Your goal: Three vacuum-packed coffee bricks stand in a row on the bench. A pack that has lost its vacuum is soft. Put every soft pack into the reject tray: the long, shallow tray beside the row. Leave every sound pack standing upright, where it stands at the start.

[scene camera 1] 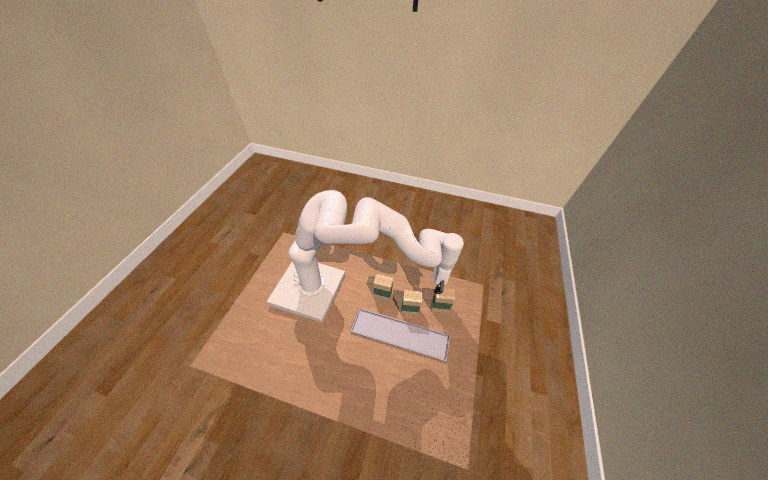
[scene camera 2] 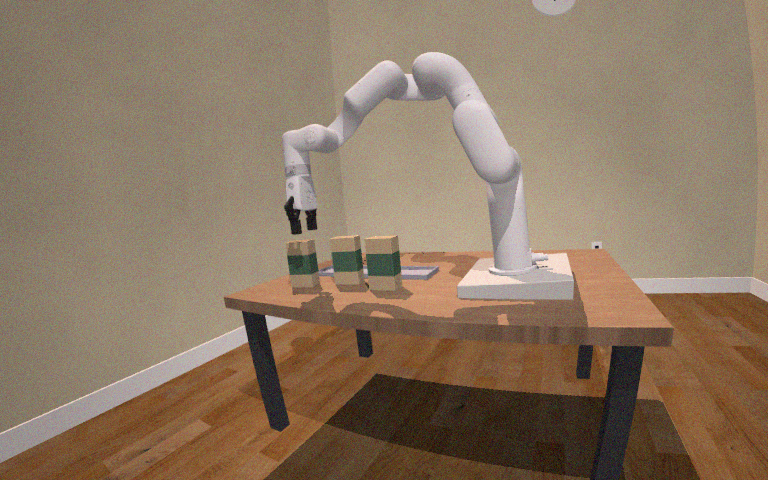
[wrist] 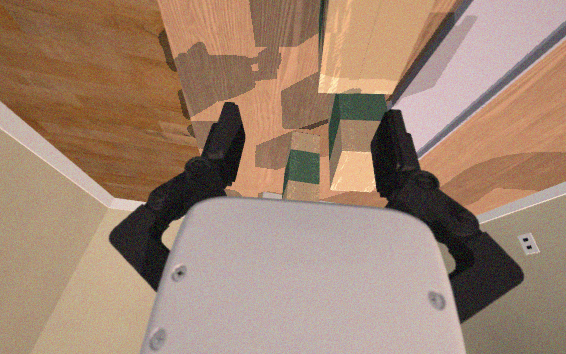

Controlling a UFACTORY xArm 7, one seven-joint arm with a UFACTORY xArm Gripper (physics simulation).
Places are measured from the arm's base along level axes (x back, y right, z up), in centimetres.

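Pixels of known places: gripper, fingertip midpoint: point(scene camera 1: 437, 283) point(scene camera 2: 304, 232) point(wrist: 308, 123); arm's base, link origin: point(scene camera 1: 311, 284) point(scene camera 2: 512, 268).
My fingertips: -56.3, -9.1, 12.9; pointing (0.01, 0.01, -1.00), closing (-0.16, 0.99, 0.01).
For each thing: its top centre in the pictures, then the offset to it from my fingertips, as dx, dy, dz. Level surfaces: height alone.
- far brick, top centre: point(wrist: 371, 33) point(scene camera 2: 300, 240) point(scene camera 1: 445, 293) -4.3, +2.3, -2.8
- middle brick, top centre: point(wrist: 358, 174) point(scene camera 2: 344, 236) point(scene camera 1: 412, 296) +8.9, +7.4, -2.8
- base, top centre: point(wrist: 297, 215) point(scene camera 2: 381, 237) point(scene camera 1: 383, 280) +22.8, +3.5, -2.8
- wooden bench, surface height: dz -16.9
Three tan coffee bricks with green bands stand upright on the bench. The far brick point(scene camera 1: 443, 300) point(scene camera 2: 303, 264) point(wrist: 372, 45) is farthest from the arm's base. The middle brick point(scene camera 1: 411, 301) point(scene camera 2: 346, 262) point(wrist: 356, 170) and the brick nearest the base point(scene camera 1: 383, 286) point(scene camera 2: 383, 264) point(wrist: 302, 166) stand apart from it. My gripper point(scene camera 2: 304, 227) point(wrist: 308, 123) is open and empty, a little above the far brick. In the wrist view the far brick's top lies towards the right finger. The long, shallow reject tray point(scene camera 1: 396, 333) point(scene camera 2: 421, 275) point(wrist: 480, 55) is beside the row, with no brick in it.
The arm's white base plate point(scene camera 1: 283, 302) point(scene camera 2: 518, 289) sits on the wooden bench point(scene camera 1: 271, 356) point(scene camera 2: 611, 300), beyond the brick nearest it. The far brick stands close to the bench's far end. The middle brick stands nearer the tray than the other two.
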